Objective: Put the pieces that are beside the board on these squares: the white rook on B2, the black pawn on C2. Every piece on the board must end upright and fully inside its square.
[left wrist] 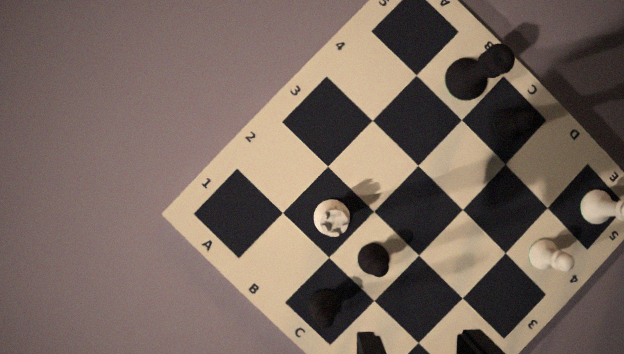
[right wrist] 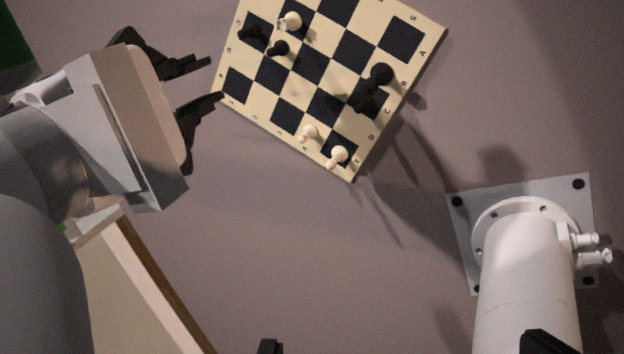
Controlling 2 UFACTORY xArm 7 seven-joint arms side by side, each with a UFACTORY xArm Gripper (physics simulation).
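Frame: origin at the left arm's base, x ahead, y left, z up, level; centimetres.
Seen in the pictures: left gripper, fingertip midpoint: (right wrist: 206, 80); left arm's base, link origin: (right wrist: 524, 241).
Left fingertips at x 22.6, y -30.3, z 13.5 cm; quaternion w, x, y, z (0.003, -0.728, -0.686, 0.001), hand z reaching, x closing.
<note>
Offsets run from my left fingertips to a thing's top centre. "pt": to the spot under its first point.
The white rook {dy -2.1, dx -4.1, dz -9.6 cm} (left wrist: 331, 218) (right wrist: 292, 21) stands upright on dark square B2, its base inside the square. The black pawn {dy +0.2, dx -1.5, dz -9.7 cm} (left wrist: 374, 259) (right wrist: 280, 48) stands upright on light square C2, its base inside the square. Both are on the board (left wrist: 220, 167) (right wrist: 432, 37). My left gripper (left wrist: 425, 345) (right wrist: 206, 80) is open and empty, above and apart from both pieces; in the right wrist view it is beside the board's left edge. My right gripper (right wrist: 404, 345) is open and empty, its fingertips at the bottom of the right wrist view, away from the board.
A dark piece {dy -2.9, dx +1.1, dz -9.7 cm} (left wrist: 325, 305) (right wrist: 252, 31) is on C1, next to the pawn. A tall black piece {dy +6.5, dx -11.9, dz -6.5 cm} (left wrist: 466, 78) (right wrist: 381, 74) stands on B5. White pieces stand on E4 {dy +10.8, dx -1.0, dz -9.7 cm} (left wrist: 544, 253) and E5 {pt dy +13.9, dx -3.8, dz -11.9 cm} (left wrist: 596, 206). A white arm base (right wrist: 530, 270) is right of the board.
</note>
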